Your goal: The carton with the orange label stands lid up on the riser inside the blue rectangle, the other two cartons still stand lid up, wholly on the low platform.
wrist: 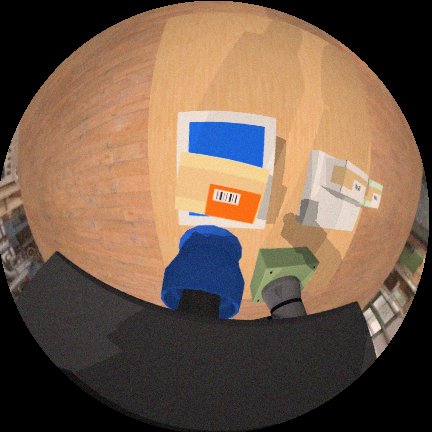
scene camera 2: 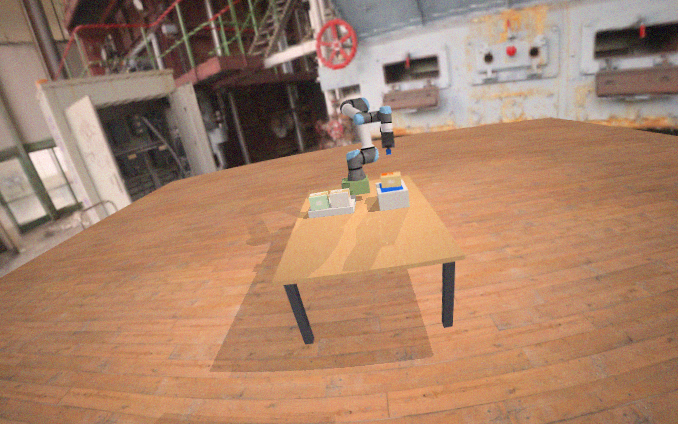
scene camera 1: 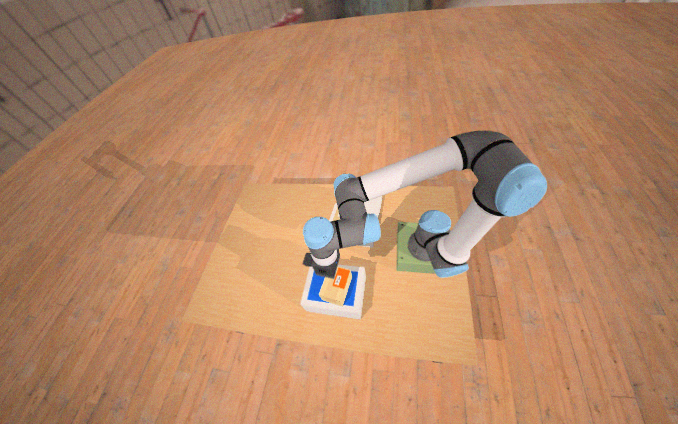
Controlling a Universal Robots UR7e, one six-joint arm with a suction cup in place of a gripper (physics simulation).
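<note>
The carton with the orange label [scene camera 1: 330, 293] [scene camera 2: 392, 181] [wrist: 192, 187] stands upright, label on top, on the white riser [scene camera 1: 331, 313] [scene camera 2: 393, 202] [wrist: 183, 130]. It is turned slightly against the blue rectangle [scene camera 1: 315, 290] [scene camera 2: 391, 189] [wrist: 227, 140]; blue shows around parts of it, but its exact footprint is hard to tell. My suction cup [scene camera 2: 388, 151] [wrist: 210, 240] is open and hangs well above the carton, apart from it. A green carton [scene camera 2: 319, 201] [wrist: 373, 194] and a white carton [scene camera 2: 340, 199] [wrist: 345, 177] stand upright side by side on the low platform [scene camera 2: 332, 212] [wrist: 332, 215]. The arm mostly hides them in scene camera 1.
The green arm base [scene camera 1: 409, 265] [scene camera 2: 356, 187] [wrist: 282, 257] stands on the wooden table [scene camera 1: 260, 300] [scene camera 2: 370, 245] [wrist: 225, 75], behind the riser and platform in scene camera 2. The platform lies beside the riser, with a gap between them. Arm shadows cross the table.
</note>
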